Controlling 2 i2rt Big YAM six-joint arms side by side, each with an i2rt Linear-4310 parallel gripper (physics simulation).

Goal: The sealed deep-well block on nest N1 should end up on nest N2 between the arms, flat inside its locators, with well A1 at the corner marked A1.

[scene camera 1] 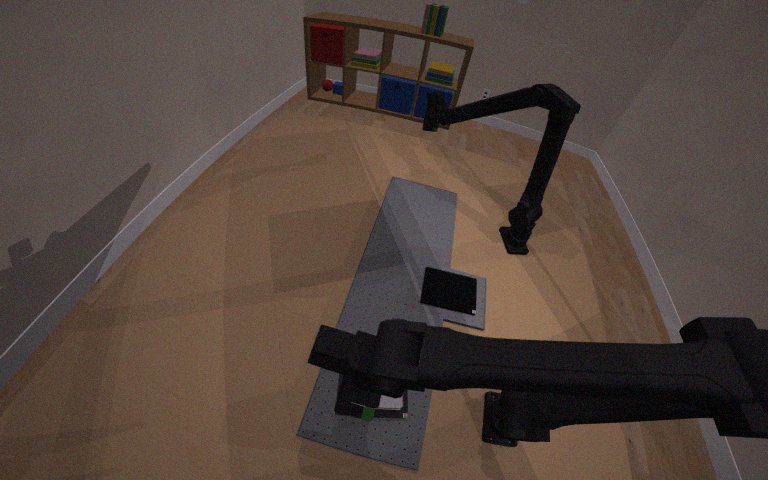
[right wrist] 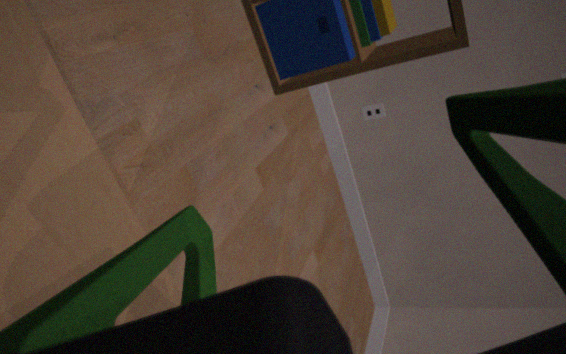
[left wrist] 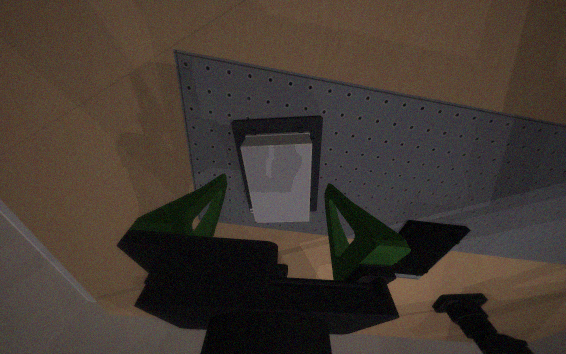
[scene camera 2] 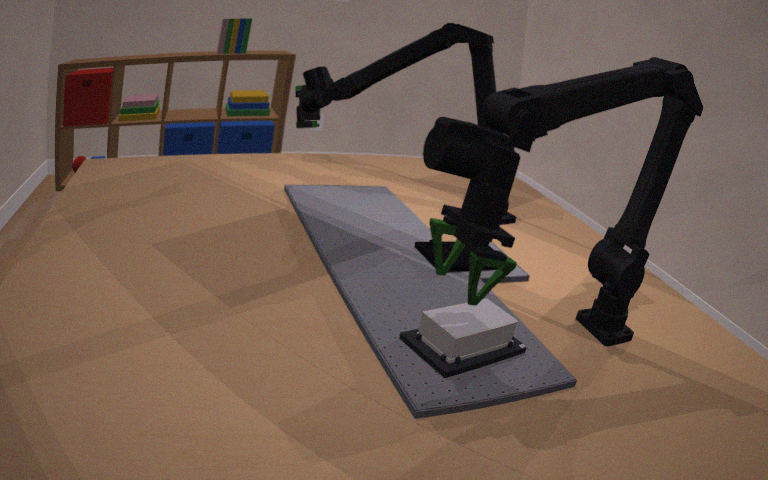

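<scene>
The sealed block is a pale box lying flat on the black nest N1. Nest N2 is a black plate with no block on it; a small white mark shows at one corner. My left gripper is open above the block, its green fingers pointing down and spread wider than the block in the left wrist view. It partly hides the block in scene camera 1. My right gripper is open and empty, raised far from both nests. Well A1 cannot be made out.
N1 stands near one end of a long grey perforated board. N2 sits beside the board's middle, partly over a smaller grey plate. A wooden shelf unit stands at the back, beyond my right gripper.
</scene>
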